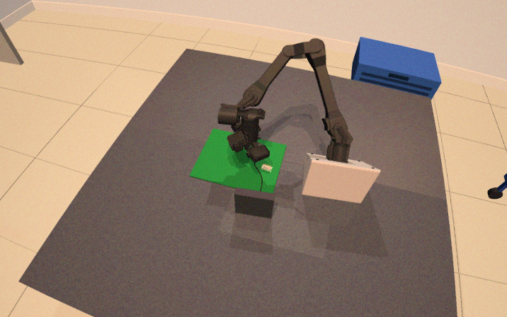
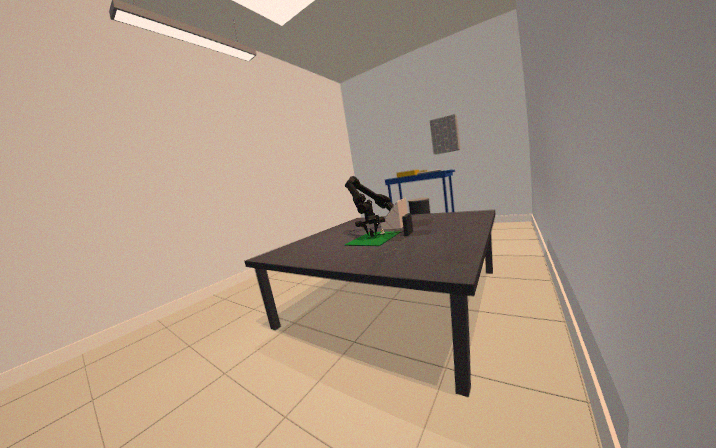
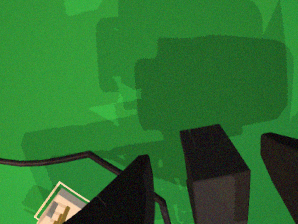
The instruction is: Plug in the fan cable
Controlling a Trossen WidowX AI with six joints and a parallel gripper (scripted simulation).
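The green board is 30 mm to the left of my gripper tip, 30 mm below it and 30 mm ahead of it. Also, from my gripper tip: black plug (10 mm to the right, 10 mm behind, 10 mm above); then dark grey fan block (210 mm to the left, 70 mm behind, 40 mm above).
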